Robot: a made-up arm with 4 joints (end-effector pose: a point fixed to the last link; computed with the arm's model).
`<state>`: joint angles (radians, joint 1 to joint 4).
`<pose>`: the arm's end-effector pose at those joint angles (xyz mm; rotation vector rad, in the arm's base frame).
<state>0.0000 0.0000 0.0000 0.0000</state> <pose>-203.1 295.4 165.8 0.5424 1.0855 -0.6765</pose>
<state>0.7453 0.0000 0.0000 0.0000</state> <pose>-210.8 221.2 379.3 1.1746 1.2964 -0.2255</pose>
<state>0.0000 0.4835 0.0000 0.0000</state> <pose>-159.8 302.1 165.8 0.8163 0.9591 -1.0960</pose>
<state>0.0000 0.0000 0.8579 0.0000</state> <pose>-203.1 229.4 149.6 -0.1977 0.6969 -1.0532</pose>
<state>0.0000 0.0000 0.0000 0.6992</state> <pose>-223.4 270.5 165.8 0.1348 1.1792 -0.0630</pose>
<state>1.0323 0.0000 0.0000 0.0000</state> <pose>-215.1 154.4 437.8 1.4113 1.3499 -0.0267</pose>
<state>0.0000 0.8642 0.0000 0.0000</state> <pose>-126.5 292.5 165.8 1.0255 0.8214 -1.4212</pose>
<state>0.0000 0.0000 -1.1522 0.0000</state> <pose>-203.1 323.9 250.1 1.5136 1.4199 0.0267</pose>
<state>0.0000 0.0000 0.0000 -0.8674</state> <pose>-163.9 299.5 165.8 1.0272 0.8201 -1.4240</pose>
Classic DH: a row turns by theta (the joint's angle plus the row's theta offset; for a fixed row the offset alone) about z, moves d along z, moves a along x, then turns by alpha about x. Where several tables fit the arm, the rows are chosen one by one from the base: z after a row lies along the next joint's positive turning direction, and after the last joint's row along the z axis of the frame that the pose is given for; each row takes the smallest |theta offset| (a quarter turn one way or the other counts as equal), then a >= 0, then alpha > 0; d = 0 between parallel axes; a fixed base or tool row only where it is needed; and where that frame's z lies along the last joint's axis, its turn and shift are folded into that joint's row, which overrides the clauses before.
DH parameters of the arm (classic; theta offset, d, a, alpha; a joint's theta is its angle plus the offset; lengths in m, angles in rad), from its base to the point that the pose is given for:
base (fixed): 1.5225 0.1814 -0.0252 1.5516
joint 1: 0 -0.178 0.2278 1.59
joint 2: -0.0483 -0.0519 0.0338 1.5708
joint 3: 0 0.0111 0.0104 1.5708
joint 4: -0.8488 -0.0455 0.0086 1.1866
tool (fixed): -1.4928 -0.0497 0 0

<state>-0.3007 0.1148 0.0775 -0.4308</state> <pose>-173.3 278.9 69.2 0.5355 0.7068 -1.2932</pose>
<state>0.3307 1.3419 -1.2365 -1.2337</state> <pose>-60.1 180.9 326.5 -2.2377 -0.3630 0.9124</pose>
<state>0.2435 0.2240 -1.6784 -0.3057</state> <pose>-172.2 268.1 366.6 2.3999 1.5198 0.2849</pose>
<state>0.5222 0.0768 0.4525 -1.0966</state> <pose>-154.2 237.6 292.8 1.2268 0.7572 -1.6622</pose>
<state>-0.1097 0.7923 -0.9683 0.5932</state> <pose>-130.8 324.3 181.1 1.2987 0.6527 -0.2356</pose>
